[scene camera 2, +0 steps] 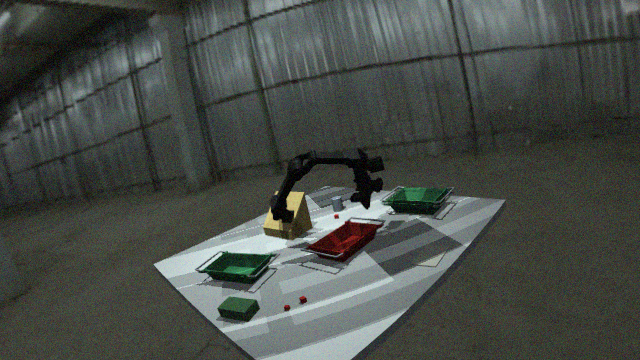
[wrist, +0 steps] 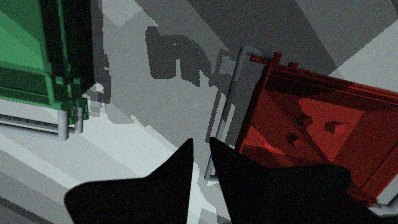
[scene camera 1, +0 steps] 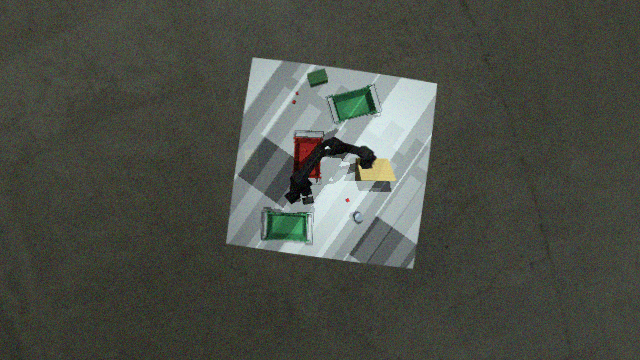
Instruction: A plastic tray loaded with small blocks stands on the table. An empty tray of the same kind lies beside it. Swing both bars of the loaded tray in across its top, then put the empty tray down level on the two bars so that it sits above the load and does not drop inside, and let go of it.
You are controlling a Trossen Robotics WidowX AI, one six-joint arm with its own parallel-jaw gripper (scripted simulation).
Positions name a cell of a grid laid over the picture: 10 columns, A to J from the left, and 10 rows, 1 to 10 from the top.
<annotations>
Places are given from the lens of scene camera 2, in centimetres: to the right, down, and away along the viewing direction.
dark green box (scene camera 2: D9): -28, 42, 108
</annotations>
